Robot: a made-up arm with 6 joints.
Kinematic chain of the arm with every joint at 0, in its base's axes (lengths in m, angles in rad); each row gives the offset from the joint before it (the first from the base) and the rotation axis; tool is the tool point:
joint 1: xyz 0 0 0.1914 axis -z
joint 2: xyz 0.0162 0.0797 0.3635 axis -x
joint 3: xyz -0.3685 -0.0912 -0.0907 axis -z
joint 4: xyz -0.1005 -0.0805 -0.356 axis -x
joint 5: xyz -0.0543 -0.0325 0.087 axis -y
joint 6: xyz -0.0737 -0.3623 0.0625 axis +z
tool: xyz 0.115 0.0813 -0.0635
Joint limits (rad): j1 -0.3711..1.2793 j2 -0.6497..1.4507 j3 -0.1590..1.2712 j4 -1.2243..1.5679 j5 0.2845..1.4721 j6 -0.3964..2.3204
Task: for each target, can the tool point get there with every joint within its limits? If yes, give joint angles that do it. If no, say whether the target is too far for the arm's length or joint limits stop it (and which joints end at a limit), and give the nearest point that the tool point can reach.
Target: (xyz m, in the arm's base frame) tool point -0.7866 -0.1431 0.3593
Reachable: yes | joints 0.4677 0.5639 0.2559 -0.3130 0.4333 0.8300
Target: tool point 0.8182 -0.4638 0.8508
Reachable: no: joint limits stop it (at a limit: joint 1, joint 3, joint 5, joint 6) | nearest point -0.1135 -0.7397 0.8212 | short by 0.972 m
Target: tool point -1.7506 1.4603 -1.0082
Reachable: no: too far | nearest point -0.7125 0.5943 -0.1048 | short by 1.626 m
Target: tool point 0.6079 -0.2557 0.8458
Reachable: no: joint limits stop it (at a limit: joint 1, joint 3, joint 5, joint 6) | nearest point -0.1678 -0.5985 0.8664 | short by 0.848 m
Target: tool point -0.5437 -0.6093 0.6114
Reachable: yes | joints -0.1201 0.9279 0.3147 -0.4014 1.2436 0.2143
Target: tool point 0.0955 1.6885 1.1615
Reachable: no: too far | nearest point 0.0498 0.8807 0.4556 | short by 1.074 m
